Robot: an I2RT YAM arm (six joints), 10 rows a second.
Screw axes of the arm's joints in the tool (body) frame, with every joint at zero. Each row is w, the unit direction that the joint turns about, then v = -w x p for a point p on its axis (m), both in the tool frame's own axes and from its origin. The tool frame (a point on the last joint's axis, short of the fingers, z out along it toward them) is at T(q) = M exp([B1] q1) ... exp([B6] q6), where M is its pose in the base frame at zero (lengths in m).
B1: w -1 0 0 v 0 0.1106 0
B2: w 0 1 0 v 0.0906 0 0.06
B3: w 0 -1 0 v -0.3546 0 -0.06
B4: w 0 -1 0 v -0.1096 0 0
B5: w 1 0 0 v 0 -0.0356 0
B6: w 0 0 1 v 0 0 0
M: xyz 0.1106 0 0.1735 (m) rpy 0 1.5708 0 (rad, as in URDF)
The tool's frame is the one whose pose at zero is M.
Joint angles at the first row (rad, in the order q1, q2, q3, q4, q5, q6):
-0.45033 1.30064 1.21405 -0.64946 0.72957 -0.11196
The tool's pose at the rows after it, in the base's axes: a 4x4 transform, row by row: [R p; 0 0 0 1], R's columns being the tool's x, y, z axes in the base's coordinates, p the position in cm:
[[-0.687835 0.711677 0.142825 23.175], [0.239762 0.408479 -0.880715 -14.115], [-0.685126 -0.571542 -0.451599 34.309], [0 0 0 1]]
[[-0.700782 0.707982 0.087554 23.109], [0.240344 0.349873 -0.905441 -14.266], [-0.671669 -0.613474 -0.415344 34.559], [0 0 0 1]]
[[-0.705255 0.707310 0.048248 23.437], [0.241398 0.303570 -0.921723 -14.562], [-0.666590 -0.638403 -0.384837 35.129], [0 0 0 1]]
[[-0.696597 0.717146 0.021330 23.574], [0.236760 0.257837 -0.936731 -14.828], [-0.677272 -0.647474 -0.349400 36.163], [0 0 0 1]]
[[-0.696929 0.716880 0.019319 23.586], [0.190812 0.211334 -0.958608 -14.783], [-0.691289 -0.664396 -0.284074 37.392], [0 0 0 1]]
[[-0.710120 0.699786 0.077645 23.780], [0.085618 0.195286 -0.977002 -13.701], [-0.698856 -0.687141 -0.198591 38.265], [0 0 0 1]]
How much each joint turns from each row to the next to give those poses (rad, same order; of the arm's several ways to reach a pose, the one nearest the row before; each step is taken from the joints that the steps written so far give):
-0.00076 -0.00838 0.00037 0.00498 0.08927 -0.01144
0.00001 0.00571 0.00841 -0.00043 0.07058 -0.01868
-0.00039 0.02099 0.03205 -0.00342 0.05187 -0.01222
-0.00343 0.01104 0.03774 0.00419 0.04159 -0.01488
0.00455 -0.01487 0.00458 0.08320 0.04194 -0.08700
0.04008 -0.04501 -0.05415 0.18116 0.02024 -0.16401

